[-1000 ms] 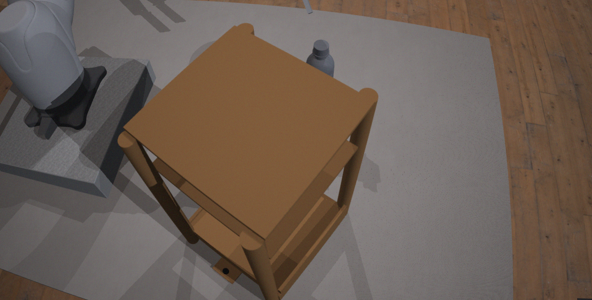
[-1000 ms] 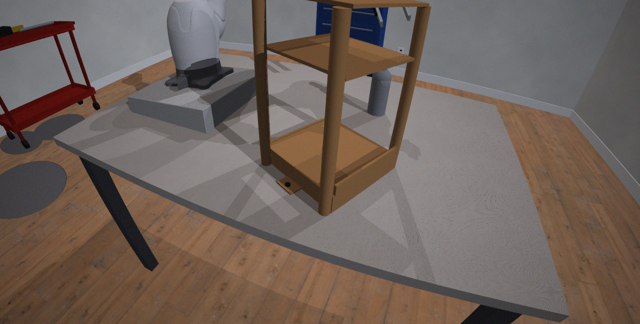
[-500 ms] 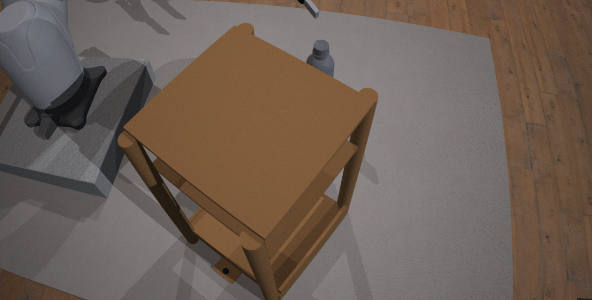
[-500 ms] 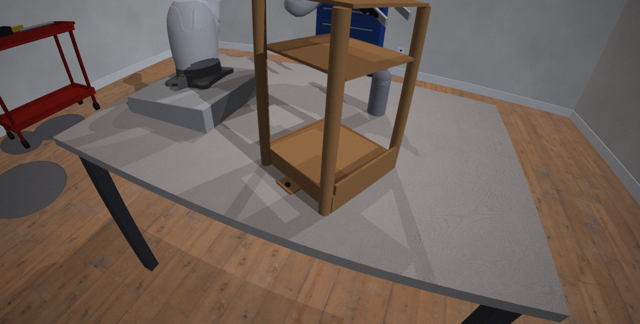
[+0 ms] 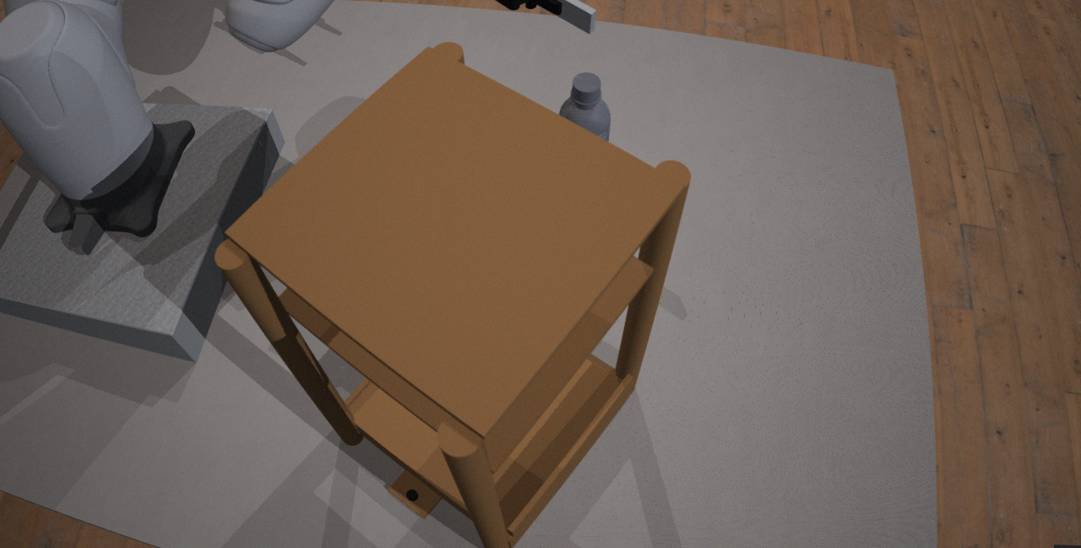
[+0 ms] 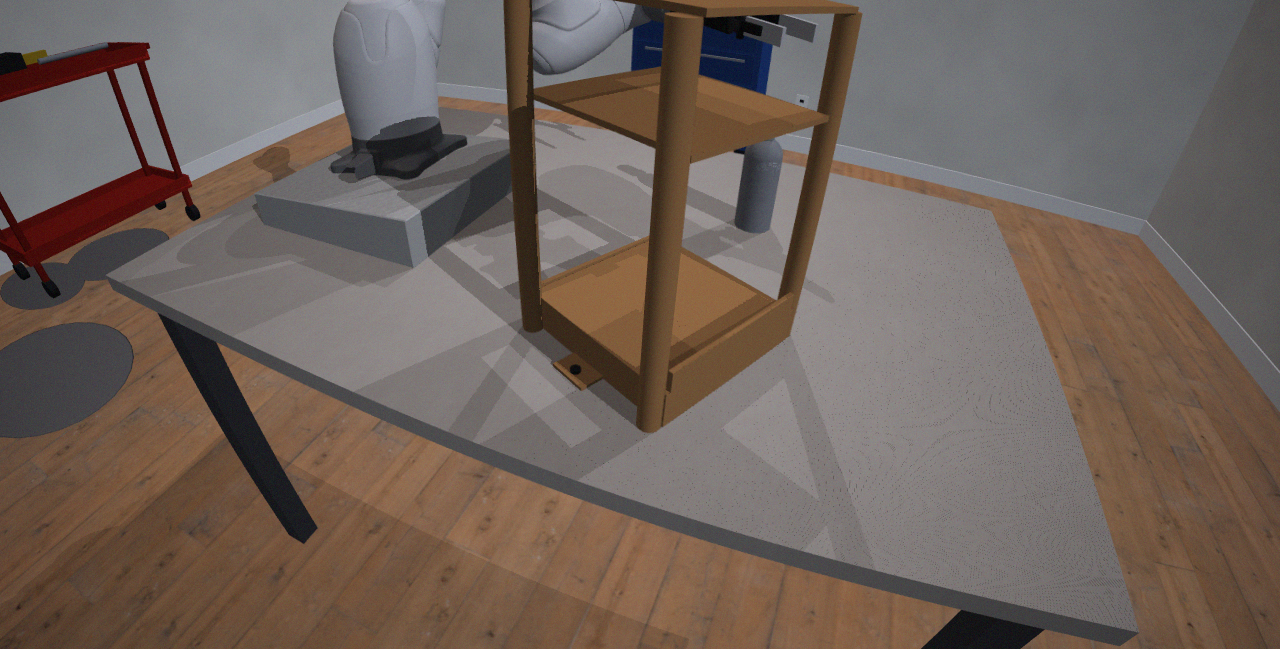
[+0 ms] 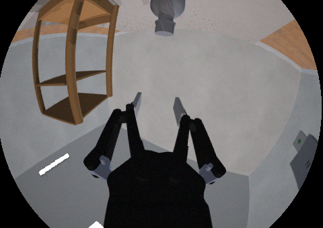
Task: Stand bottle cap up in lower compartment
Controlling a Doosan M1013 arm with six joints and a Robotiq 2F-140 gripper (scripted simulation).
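Now: the grey bottle 200 mm below my hand. From my hand the other things lie so: brown shelving unit: 320 mm to the right, 120 mm below, 80 mm behind.
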